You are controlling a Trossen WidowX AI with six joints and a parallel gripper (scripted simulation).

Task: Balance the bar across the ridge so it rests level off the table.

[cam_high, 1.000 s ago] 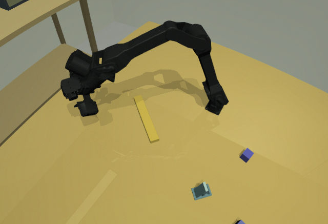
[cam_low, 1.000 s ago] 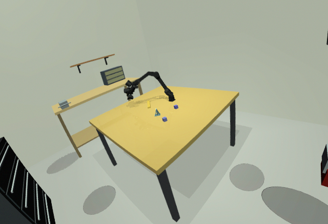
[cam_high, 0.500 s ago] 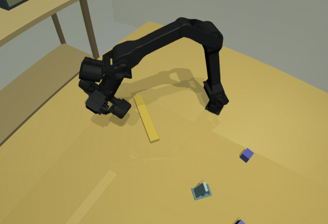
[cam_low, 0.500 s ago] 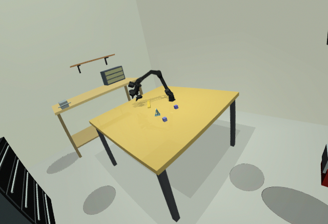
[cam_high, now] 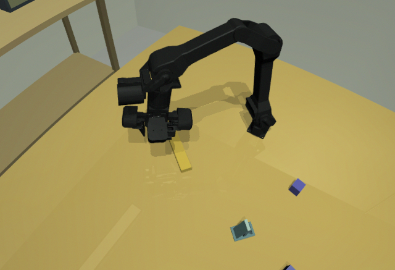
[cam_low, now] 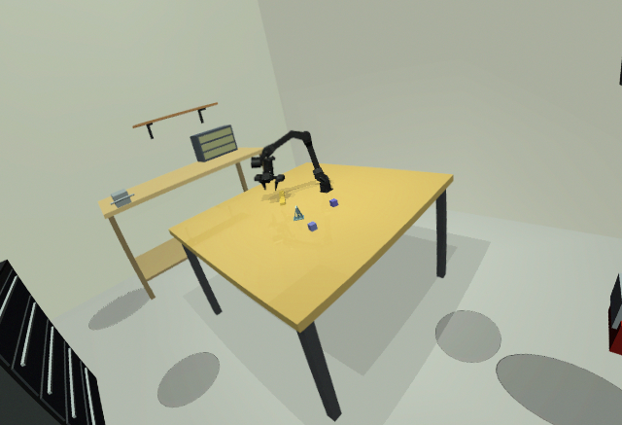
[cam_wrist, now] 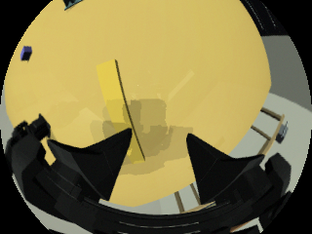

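The yellow bar is 50 mm behind my gripper tip, 30 mm to the left of it and 70 mm below it.
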